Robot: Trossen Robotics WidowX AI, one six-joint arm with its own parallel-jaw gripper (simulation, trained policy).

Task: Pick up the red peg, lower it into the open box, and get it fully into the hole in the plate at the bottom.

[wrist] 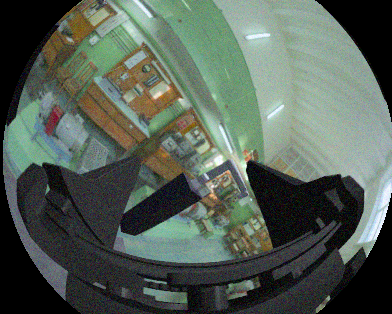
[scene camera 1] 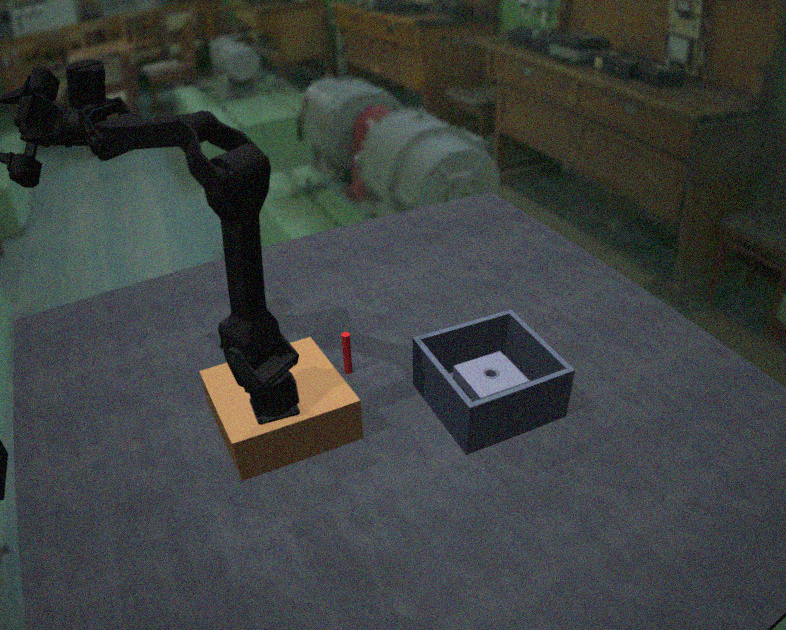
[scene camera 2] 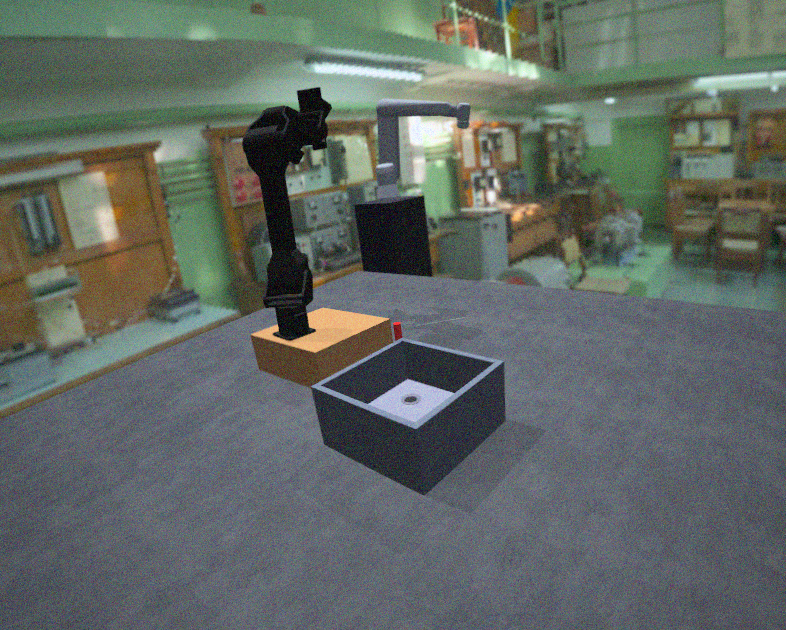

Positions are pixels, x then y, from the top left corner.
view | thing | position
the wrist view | gripper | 194,163
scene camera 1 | pale plate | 489,375
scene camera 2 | pale plate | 411,400
